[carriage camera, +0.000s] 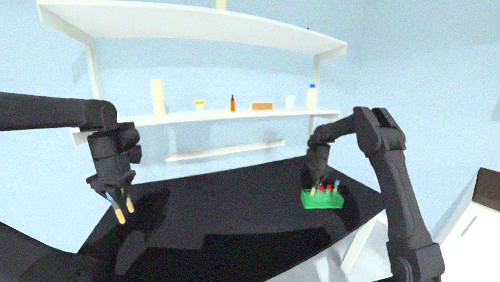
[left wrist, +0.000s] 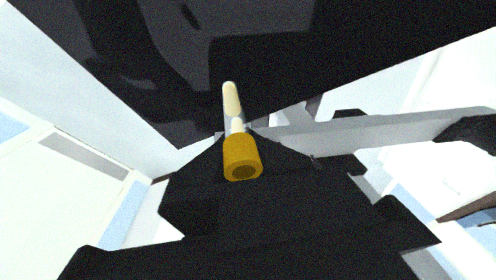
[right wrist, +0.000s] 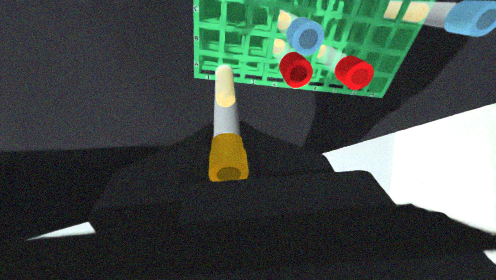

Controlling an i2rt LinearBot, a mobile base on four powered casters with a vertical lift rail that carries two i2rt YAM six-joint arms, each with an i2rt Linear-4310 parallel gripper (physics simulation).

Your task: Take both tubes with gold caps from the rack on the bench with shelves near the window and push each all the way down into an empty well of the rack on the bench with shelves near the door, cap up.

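Frame: origin at the left arm's base, x back, y left, z down, level; millimetres.
Where they show: left gripper, fingertip midpoint: (carriage camera: 121,206) (left wrist: 238,133); right gripper, fingertip midpoint: (carriage camera: 315,185) (right wrist: 227,130); right arm's base at its link origin: (left wrist: 470,129).
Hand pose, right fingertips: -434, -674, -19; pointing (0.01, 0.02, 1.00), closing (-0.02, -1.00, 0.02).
Each offset is from my right fingertips to the top centre of the thing, as dx, dy, dz. "spot": to the spot under its first point. Level surfaces: height alone.
The green rack {-36, -73, +86} (carriage camera: 322,204) (right wrist: 196,50) stands on the black bench at the right of the carriage view. It holds red-capped tubes {-27, -49, +24} (right wrist: 296,70) {-23, -92, +24} (right wrist: 354,73) and blue-capped tubes {-49, -52, +24} (right wrist: 305,36) {-57, -162, +24} (right wrist: 470,18). My right gripper (carriage camera: 317,182) (right wrist: 227,130) is shut on a gold-capped tube {-9, +1, -40} (carriage camera: 313,191) (right wrist: 228,155), cap up, its rounded tip over the rack's near row by column 2; its exact height is unclear. My left gripper (carriage camera: 121,190) (left wrist: 238,133) is shut on a gold-capped tube {+219, +679, -181} (carriage camera: 130,205) (left wrist: 242,155), above the bench's left part. A blue-capped tube {+261, +677, -181} (carriage camera: 120,216) hangs beside it, its hold hidden.
The black bench {dz +144} (carriage camera: 225,200) has a shelf (carriage camera: 220,116) behind it, bearing a cream cylinder {spot: -154, +742, -406} (carriage camera: 158,97), a yellow-lidded jar {spot: -231, +563, -348} (carriage camera: 199,106), an orange bottle {spot: -265, +390, -352} (carriage camera: 232,104), a brown box {spot: -328, +219, -335} (carriage camera: 262,106) and a blue-capped bottle {spot: -486, -168, -396} (carriage camera: 312,97). An upper shelf {dz -751} (carriage camera: 200,25) hangs above. A white cabinet (carriage camera: 470,235) stands at the right.
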